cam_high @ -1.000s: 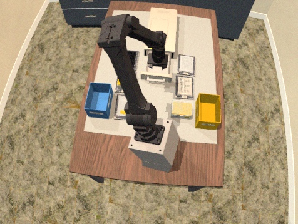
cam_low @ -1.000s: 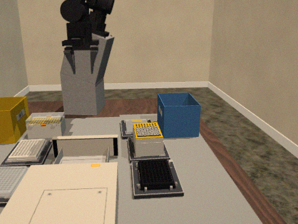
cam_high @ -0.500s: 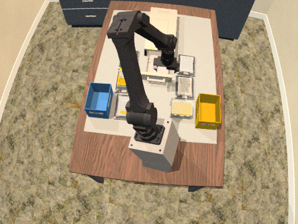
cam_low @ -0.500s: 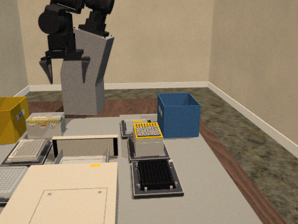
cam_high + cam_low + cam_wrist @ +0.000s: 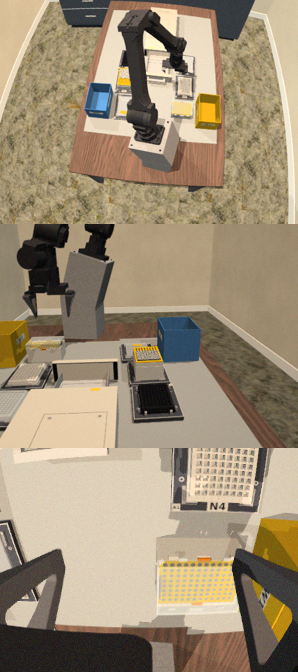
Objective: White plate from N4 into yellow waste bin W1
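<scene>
The white plate lies 4 cm ahead of my hand, 8 cm to the right of it and 18 cm below it. Also, from my hand: drawer 16 cm ahead, 13 cm to the left, 16 cm below; then clear plate 22 cm ahead, 6 cm to the right, 18 cm below; then dark nest 4 cm ahead, 8 cm to the right, 20 cm below.
</scene>
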